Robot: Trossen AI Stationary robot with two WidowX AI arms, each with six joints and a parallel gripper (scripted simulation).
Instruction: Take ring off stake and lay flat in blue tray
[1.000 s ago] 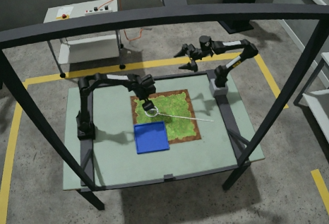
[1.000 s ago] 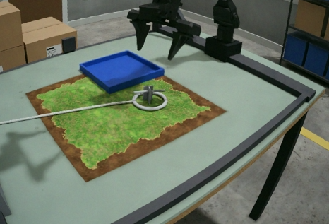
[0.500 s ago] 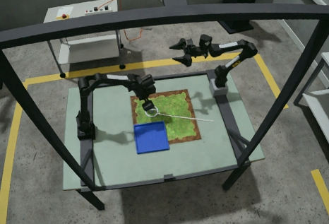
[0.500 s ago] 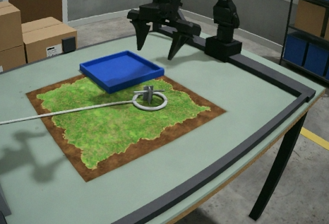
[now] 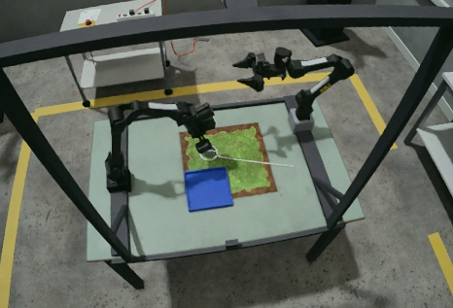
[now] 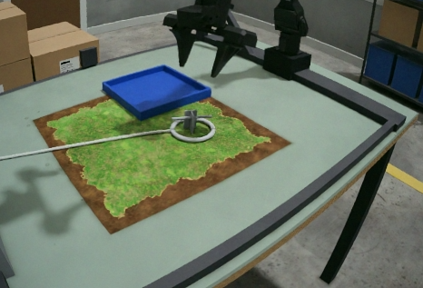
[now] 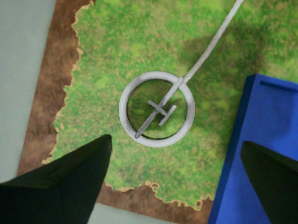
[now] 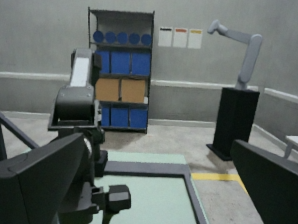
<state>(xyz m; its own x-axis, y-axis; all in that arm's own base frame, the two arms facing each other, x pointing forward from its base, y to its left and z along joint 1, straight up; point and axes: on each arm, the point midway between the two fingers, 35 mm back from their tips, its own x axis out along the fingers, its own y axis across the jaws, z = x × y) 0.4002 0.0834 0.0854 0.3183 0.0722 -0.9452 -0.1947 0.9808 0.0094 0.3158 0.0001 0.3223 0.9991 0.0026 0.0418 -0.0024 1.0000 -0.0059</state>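
Right now the grey stake is 1 cm ahead of my left hand, 3 cm to the right of it and 13 cm below it. The rest, counted from my left hand: blue tray 17 cm behind, 4 cm to the left, 14 cm below; then grass mat 5 cm behind, 9 cm to the right, 16 cm below.
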